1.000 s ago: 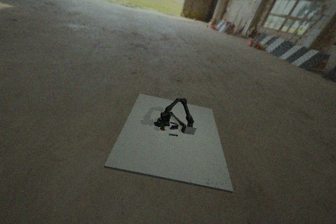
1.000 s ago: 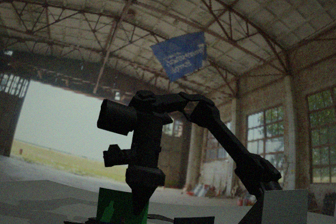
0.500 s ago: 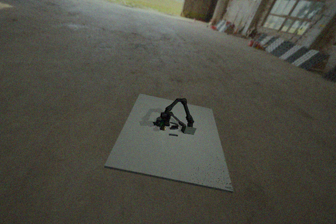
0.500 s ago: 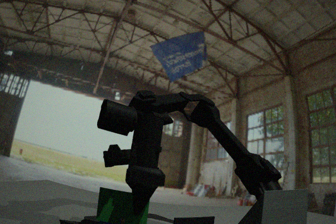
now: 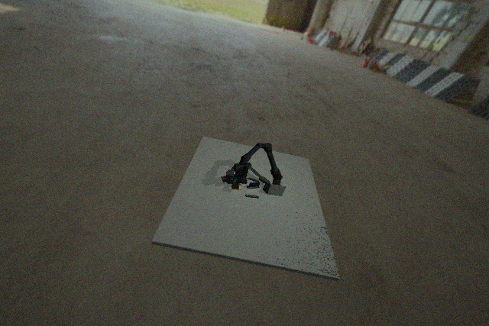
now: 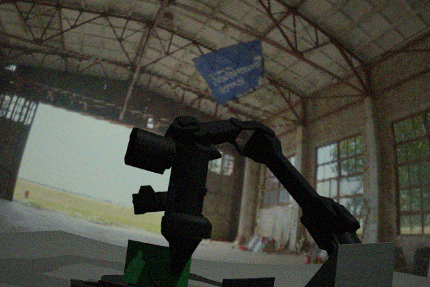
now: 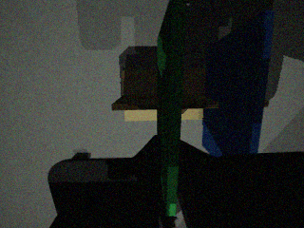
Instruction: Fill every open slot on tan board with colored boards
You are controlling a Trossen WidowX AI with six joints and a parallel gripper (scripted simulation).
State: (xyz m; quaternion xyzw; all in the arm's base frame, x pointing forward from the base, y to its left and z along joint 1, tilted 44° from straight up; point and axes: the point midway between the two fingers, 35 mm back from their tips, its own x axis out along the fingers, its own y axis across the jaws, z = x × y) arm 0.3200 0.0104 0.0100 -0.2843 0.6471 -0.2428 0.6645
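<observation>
Now: the green board 3 cm ahead of my gripper tip. Also, from my gripper tip: tan board 4 cm below, 3 cm ahead, 2 cm to the right; then dark flat piece 12 cm behind, 4 cm below, 1 cm to the right; then blue board 5 cm to the right, 3 cm ahead, 1 cm below.
</observation>
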